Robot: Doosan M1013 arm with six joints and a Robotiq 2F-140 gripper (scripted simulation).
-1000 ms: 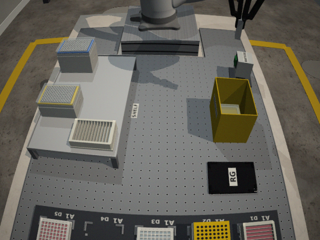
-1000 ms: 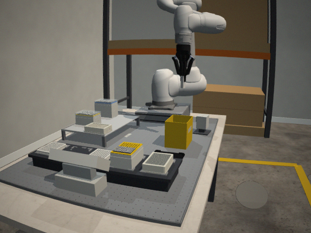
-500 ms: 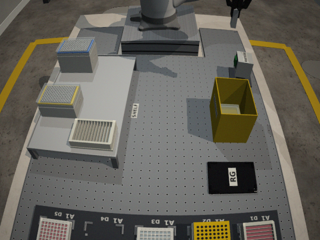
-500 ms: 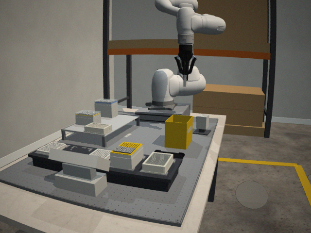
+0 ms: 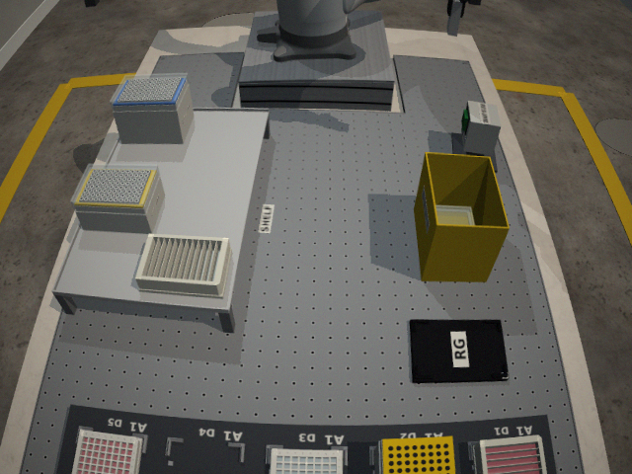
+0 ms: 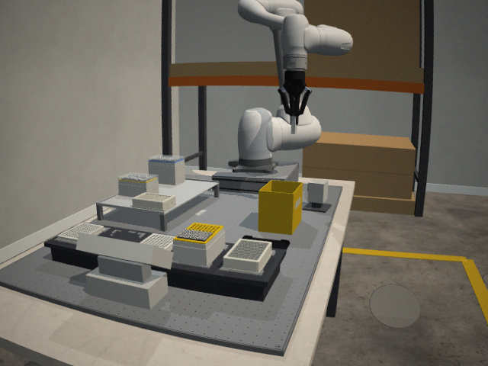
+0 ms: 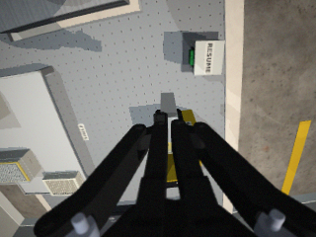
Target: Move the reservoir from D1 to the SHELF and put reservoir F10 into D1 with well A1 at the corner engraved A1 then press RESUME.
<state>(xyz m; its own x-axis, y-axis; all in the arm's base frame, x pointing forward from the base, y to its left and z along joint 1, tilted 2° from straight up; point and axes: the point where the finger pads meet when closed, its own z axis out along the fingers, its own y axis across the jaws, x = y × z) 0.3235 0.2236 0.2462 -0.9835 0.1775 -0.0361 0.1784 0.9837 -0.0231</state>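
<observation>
Right now the resume post is 250 mm below my hand, 70 mm to the left of it and 10 mm behind it. The rest, counted from my hand: yellow bin: 270 mm below, 220 mm ahead, 10 mm to the right; then blue-topped box: 520 mm to the right, 190 mm below, 30 mm behind; then black RG nest: 430 mm ahead, 310 mm below, 30 mm to the right.
</observation>
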